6 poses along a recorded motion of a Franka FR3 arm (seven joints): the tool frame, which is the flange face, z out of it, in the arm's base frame.
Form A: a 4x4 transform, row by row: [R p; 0 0 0 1], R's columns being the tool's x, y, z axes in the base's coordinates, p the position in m. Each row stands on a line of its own.
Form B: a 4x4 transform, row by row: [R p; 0 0 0 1], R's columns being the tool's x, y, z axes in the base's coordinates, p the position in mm. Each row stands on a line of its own. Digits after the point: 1 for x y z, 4 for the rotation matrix.
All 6 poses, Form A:
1:
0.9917 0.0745 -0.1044 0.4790
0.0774 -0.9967 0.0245 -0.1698
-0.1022 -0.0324 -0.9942 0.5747
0 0 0 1
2:
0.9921 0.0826 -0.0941 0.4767
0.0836 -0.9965 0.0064 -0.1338
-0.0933 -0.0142 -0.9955 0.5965
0 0 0 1
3:
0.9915 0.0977 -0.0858 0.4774
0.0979 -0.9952 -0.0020 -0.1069
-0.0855 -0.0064 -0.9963 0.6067
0 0 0 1
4:
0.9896 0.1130 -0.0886 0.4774
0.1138 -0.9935 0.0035 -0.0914
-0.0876 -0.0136 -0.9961 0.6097
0 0 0 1
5:
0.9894 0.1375 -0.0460 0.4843
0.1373 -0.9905 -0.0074 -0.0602
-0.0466 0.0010 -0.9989 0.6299
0 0 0 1
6:
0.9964 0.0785 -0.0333 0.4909
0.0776 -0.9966 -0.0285 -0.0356
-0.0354 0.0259 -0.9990 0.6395
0 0 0 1
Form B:
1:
0.9917 0.0745 -0.1044 479.0
0.0774 -0.9967 0.0245 -169.8
-0.1022 -0.0324 -0.9942 574.7
0 0 0 1

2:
0.9921 0.0826 -0.0941 476.7
0.0836 -0.9965 0.0064 -133.8
-0.0933 -0.0142 -0.9955 596.5
0 0 0 1

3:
0.9915 0.0977 -0.0858 477.4
0.0979 -0.9952 -0.0020 -106.9
-0.0855 -0.0064 -0.9963 606.7
0 0 0 1

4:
0.9896 0.1130 -0.0886 477.4
0.1138 -0.9935 0.0035 -91.4
-0.0876 -0.0136 -0.9961 609.7
0 0 0 1

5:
0.9894 0.1375 -0.0460 484.3
0.1373 -0.9905 -0.0074 -60.2
-0.0466 0.0010 -0.9989 629.9
0 0 0 1

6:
0.9964 0.0785 -0.0333 490.9
0.0776 -0.9966 -0.0285 -35.6
-0.0354 0.0259 -0.9990 639.5
0 0 0 1

